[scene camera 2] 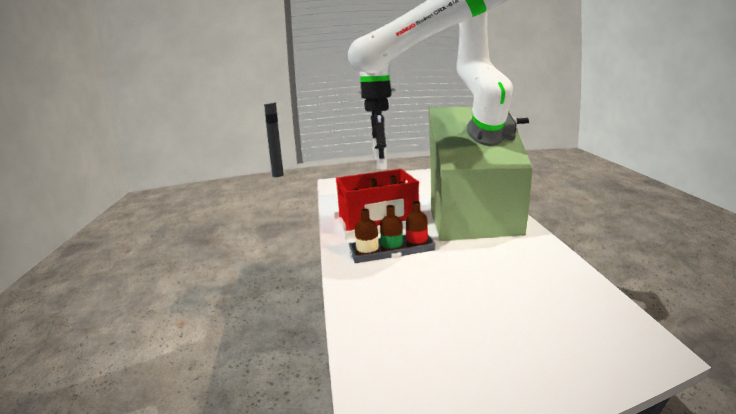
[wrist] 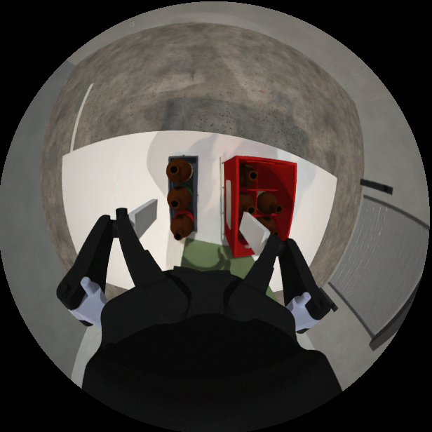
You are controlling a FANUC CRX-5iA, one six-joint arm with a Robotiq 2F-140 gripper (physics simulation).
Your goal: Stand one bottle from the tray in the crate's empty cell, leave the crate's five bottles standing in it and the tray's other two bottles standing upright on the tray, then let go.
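Observation:
My gripper is open and empty, high above the table. In the wrist view one pad covers part of the red crate. Brown bottles stand in the crate; one shows at the upper left, and the pad partly hides others. The crate's upper right cell looks empty. The dark tray holds three upright bottles in a row: cream-label bottle, green-label bottle and red-label bottle.
The tray lies beside the crate's labelled long side, with a narrow gap between them, on the white table. The green pedestal carries the arm's base and stands close to the red-label end of the tray.

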